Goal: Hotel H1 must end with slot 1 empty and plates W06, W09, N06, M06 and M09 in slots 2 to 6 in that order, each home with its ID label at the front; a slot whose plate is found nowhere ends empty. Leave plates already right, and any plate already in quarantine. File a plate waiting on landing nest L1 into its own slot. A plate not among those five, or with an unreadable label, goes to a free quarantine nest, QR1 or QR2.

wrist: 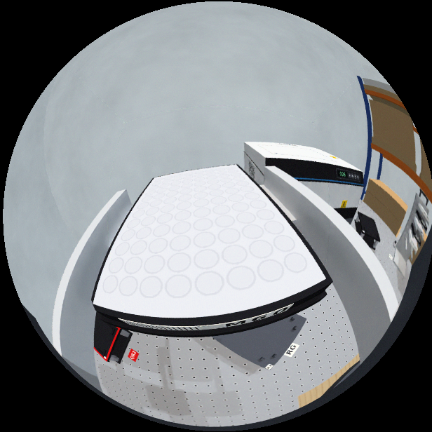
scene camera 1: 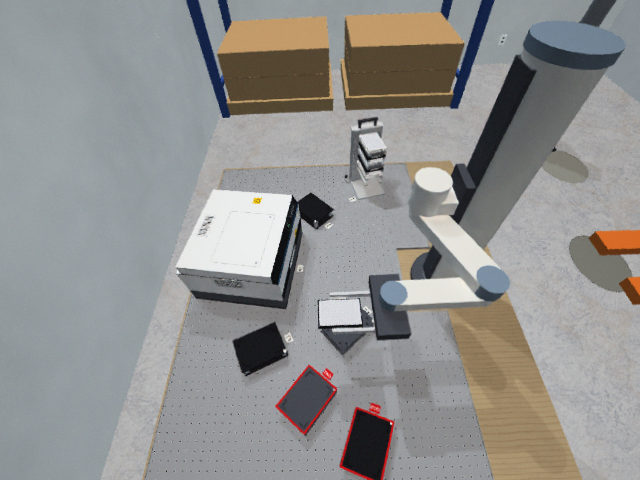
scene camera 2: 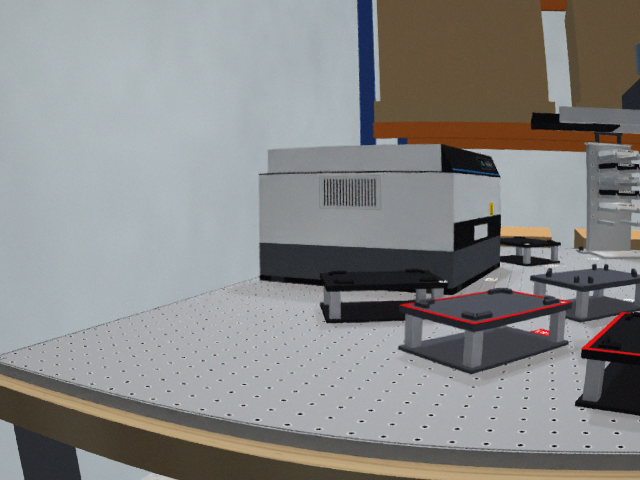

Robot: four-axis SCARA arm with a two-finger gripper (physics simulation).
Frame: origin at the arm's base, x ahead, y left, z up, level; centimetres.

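Seen in the pictures: gripper, fingertip midpoint: [scene camera 1: 331, 312] [scene camera 2: 557, 119]; arm's base at its link origin: [scene camera 1: 440, 277].
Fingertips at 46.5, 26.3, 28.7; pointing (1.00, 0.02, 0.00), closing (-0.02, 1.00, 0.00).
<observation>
Pixels of each thing's top centre, then the offset from my fingertips to it, as dx, dy, dz.
- white-topped plate with a dark rim, top centre: [scene camera 2: 573, 117] [scene camera 1: 339, 312] -2.5, +0.0, +0.3
- dark grey nest marked RG at its top centre: [scene camera 2: 592, 269] [scene camera 1: 347, 322] -5.9, -5.2, -21.5
- big white instrument at its top centre: [scene camera 2: 391, 151] [scene camera 1: 238, 228] +33.2, -35.4, -2.8
- black nest at its top centre: [scene camera 2: 381, 274] [scene camera 1: 258, 345] +25.4, +2.1, -22.0
My gripper [scene camera 1: 333, 312] [wrist: 193, 187] is shut on a white-topped plate with a dark rim [scene camera 1: 341, 311] [scene camera 2: 547, 121] [wrist: 200, 250]. It holds the plate level, high above the dark grey nest marked RG [scene camera 1: 343, 343] [scene camera 2: 584, 279] [wrist: 260, 340]. The plate's front label appears to read M60 in the wrist view. Hotel H1 [scene camera 1: 354, 155] [scene camera 2: 597, 222] stands at the back with several plates stacked; its lowest supports look bare. The red-rimmed quarantine nests, one dark grey [scene camera 1: 307, 398] [scene camera 2: 491, 305] and black QR2 [scene camera 1: 367, 444] [scene camera 2: 628, 335], carry no plate. The hotel's plate labels are too small to read.
A big white instrument [scene camera 1: 242, 237] [scene camera 2: 356, 222] [wrist: 310, 152] stands at the left. One black nest [scene camera 1: 260, 348] [scene camera 2: 382, 280] stands in front of it, another [scene camera 1: 315, 207] [scene camera 2: 532, 241] [wrist: 369, 227] near the hotel. The arm's column [scene camera 1: 537, 139] rises at the right.
</observation>
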